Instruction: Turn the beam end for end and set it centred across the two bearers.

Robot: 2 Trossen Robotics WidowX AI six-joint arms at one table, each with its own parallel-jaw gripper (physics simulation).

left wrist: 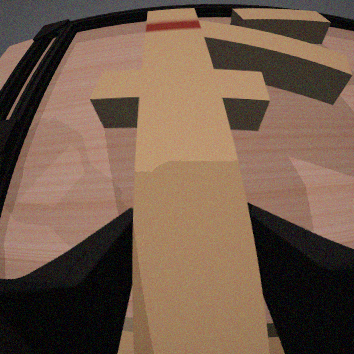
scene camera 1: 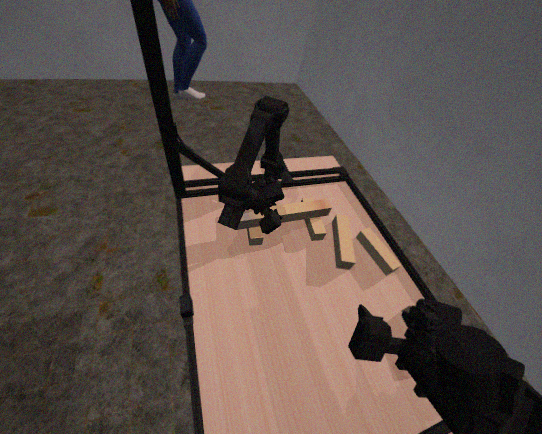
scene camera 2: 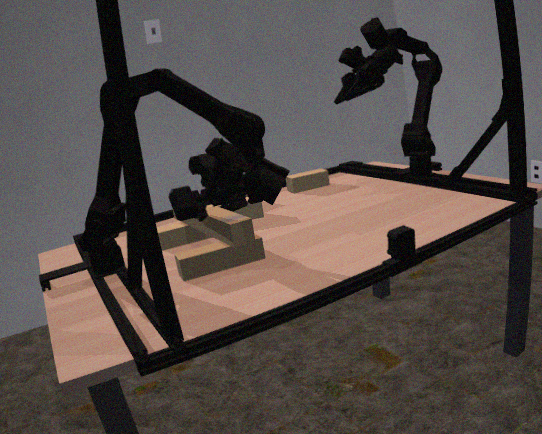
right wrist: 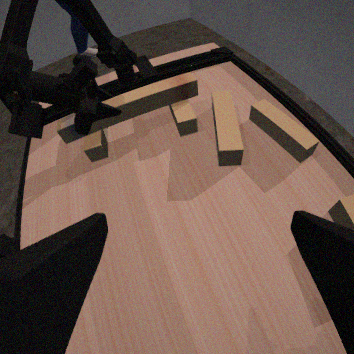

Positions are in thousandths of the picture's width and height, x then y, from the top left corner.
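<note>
Scene camera 2 shows my left gripper (scene camera 2: 388, 501) holding a beam (scene camera 2: 427, 526), clear of everything else, and my right gripper (scene camera 2: 628, 234), open and holding nothing. In scene camera 1 are the right gripper (scene camera 1: 704, 713), the left gripper (scene camera 1: 516, 492) and the beam (scene camera 1: 586, 480). The left wrist view shows the beam (left wrist: 552, 778) and the left gripper (left wrist: 535, 606). In the right wrist view: the beam (right wrist: 482, 256), the left gripper (right wrist: 335, 301) and the right gripper (right wrist: 569, 629).
</note>
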